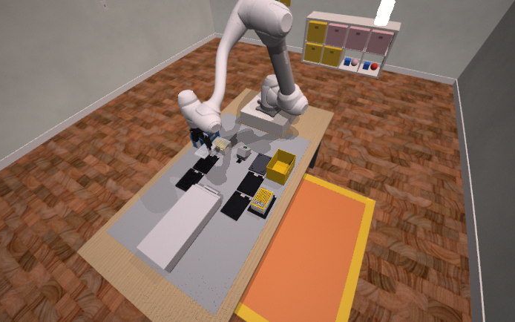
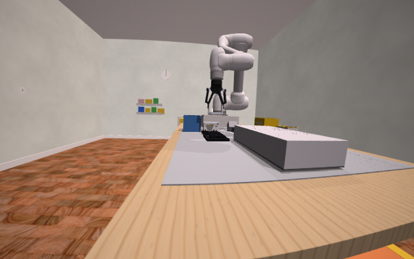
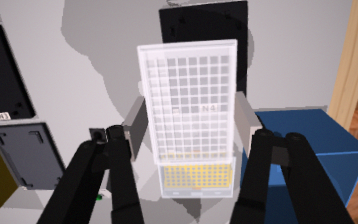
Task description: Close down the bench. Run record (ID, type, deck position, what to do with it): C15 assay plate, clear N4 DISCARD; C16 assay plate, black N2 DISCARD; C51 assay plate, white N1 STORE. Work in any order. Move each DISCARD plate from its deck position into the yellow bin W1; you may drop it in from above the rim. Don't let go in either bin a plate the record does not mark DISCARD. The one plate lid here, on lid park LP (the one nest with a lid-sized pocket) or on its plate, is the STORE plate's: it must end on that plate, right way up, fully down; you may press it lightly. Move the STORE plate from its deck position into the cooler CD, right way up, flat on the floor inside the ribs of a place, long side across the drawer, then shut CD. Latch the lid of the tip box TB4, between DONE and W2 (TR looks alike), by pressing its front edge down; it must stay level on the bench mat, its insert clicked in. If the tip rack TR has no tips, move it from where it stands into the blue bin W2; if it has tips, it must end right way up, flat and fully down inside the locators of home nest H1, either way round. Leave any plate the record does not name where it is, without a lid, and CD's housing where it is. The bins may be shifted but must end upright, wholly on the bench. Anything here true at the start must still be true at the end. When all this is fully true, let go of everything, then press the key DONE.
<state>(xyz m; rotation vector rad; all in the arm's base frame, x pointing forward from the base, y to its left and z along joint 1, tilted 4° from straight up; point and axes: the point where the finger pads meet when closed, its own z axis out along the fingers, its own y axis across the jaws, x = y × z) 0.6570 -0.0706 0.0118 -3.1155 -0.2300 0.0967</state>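
Now: hand 45 cm to the right of the yellow bin W1, 24 cm past it and 13 cm above it. Round my hand: black nest N4: 16 cm below, 2 cm to the right, 1 cm ahead; tip box TB4: 16 cm behind, 12 cm below, 3 cm to the right; pale plate: 2 cm below.
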